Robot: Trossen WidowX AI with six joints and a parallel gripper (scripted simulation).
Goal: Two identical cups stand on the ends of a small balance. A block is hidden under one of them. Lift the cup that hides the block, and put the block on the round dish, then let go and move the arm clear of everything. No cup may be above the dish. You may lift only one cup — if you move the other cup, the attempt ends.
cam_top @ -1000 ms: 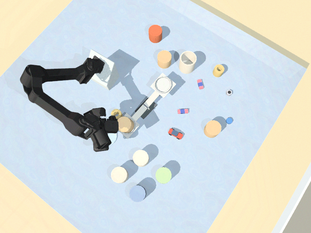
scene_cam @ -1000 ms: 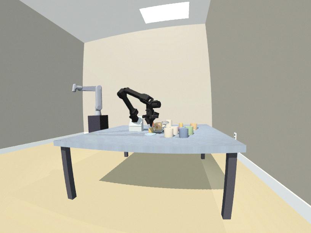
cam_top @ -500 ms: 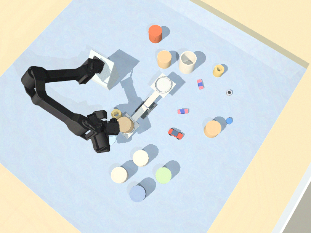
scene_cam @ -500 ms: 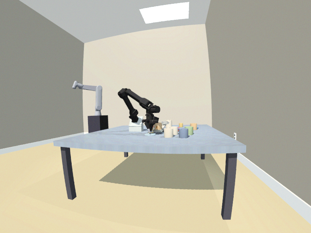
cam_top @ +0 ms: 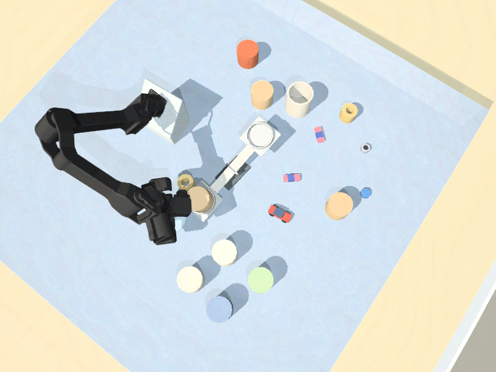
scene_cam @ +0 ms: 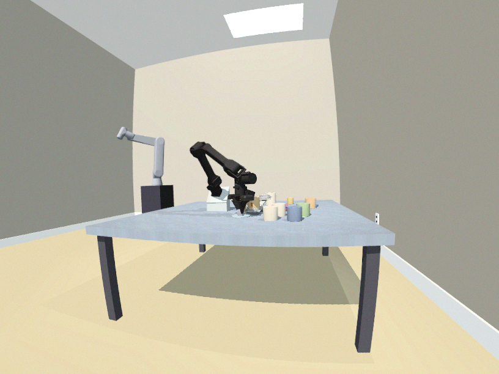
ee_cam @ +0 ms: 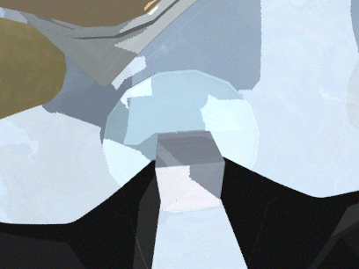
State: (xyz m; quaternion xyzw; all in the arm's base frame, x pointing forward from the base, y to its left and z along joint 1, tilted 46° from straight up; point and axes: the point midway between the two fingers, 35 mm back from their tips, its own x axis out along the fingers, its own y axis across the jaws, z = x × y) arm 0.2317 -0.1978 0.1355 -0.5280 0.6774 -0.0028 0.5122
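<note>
The grey-white block is 10 mm above my gripper tip. From my gripper tip the other things lie so: pale blue round dish (10 mm below); blue cup (270 mm ahead, 120 mm to the right, 20 mm above); tan cup (80 mm to the left, 50 mm ahead, 40 mm above).
</note>
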